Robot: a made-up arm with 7 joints. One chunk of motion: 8 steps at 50 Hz.
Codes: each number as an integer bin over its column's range. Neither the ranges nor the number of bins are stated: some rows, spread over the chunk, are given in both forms.
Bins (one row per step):
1: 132 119 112 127 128 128
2: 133 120 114 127 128 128
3: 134 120 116 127 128 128
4: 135 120 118 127 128 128
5: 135 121 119 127 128 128
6: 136 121 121 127 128 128
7: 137 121 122 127 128 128
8: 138 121 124 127 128 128
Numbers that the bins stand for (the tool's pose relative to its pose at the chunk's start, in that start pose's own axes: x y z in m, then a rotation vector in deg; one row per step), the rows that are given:
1: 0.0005 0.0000 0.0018 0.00 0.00 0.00
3: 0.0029 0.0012 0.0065 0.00 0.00 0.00
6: 0.0053 0.0024 0.0124 0.00 0.00 0.00
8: 0.0078 0.0024 0.0159 0.00 0.00 0.00
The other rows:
2: 0.0017 0.0012 0.0041 0.00 0.00 0.00
4: 0.0041 0.0012 0.0088 0.00 0.00 0.00
5: 0.0041 0.0024 0.0100 0.00 0.00 0.00
7: 0.0065 0.0024 0.0135 0.00 0.00 0.00

